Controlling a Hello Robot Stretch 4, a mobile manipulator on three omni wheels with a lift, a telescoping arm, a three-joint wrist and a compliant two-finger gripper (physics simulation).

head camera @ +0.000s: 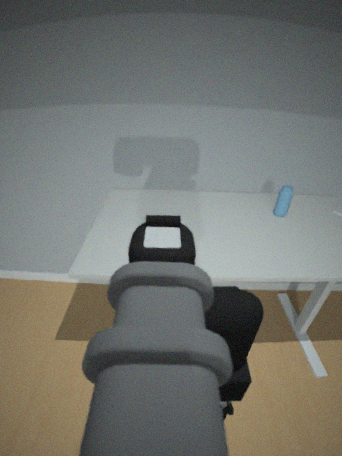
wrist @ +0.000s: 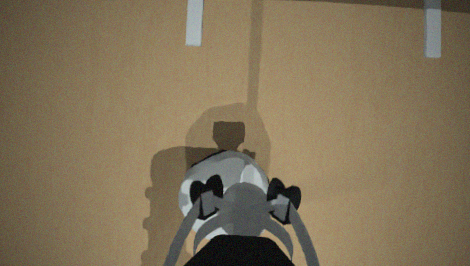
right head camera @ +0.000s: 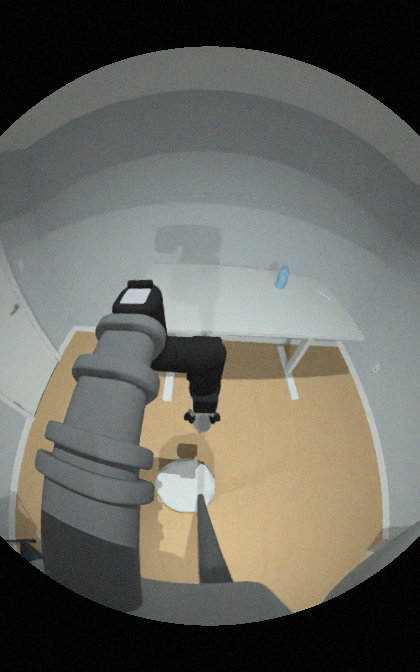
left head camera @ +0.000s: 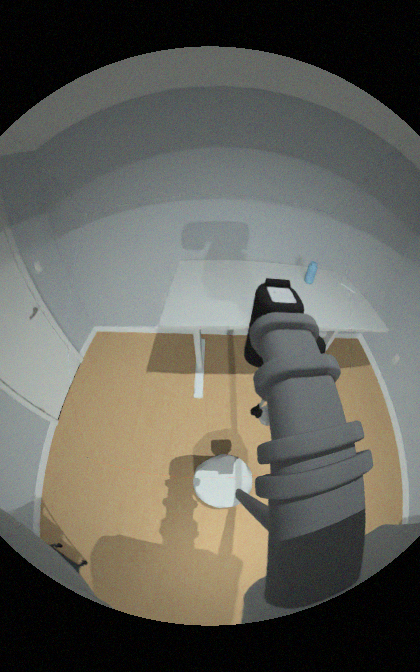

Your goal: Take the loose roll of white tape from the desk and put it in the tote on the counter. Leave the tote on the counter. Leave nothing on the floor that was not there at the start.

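Frame: origin at the robot's base, x ahead, y down, z left, level; millimetres.
Seen in the pictures: gripper, fingertip midpoint: [wrist: 245,190].
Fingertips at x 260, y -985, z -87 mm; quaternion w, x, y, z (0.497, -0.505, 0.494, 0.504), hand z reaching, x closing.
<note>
A point is followed by its place in that frame.
My gripper [wrist: 244,198] @(x 260, y -985, z -87 mm) [right head camera: 201,419] [left head camera: 259,412] points down over the tan floor in front of the white desk [head camera: 244,244] @(x 904, y -923, z -348 mm) [left head camera: 215,295] [right head camera: 240,305]. It is shut on the roll of tape [wrist: 243,217] [right head camera: 202,425], which shows as a grey round disc between the black fingertips. The arm is drawn in, and in the head view it hides most of the gripper. The tote and the counter top do not show in any view.
A blue bottle [head camera: 283,200] @(x 1156, y -1023, z -605 mm) [left head camera: 311,272] [right head camera: 282,277] stands at the back right of the desk. The desk's white feet [wrist: 194,22] [wrist: 432,30] lie ahead on the floor. My round base [left head camera: 220,482] [right head camera: 180,490] sits below the gripper. Pale cabinets [left head camera: 30,350] stand at the left.
</note>
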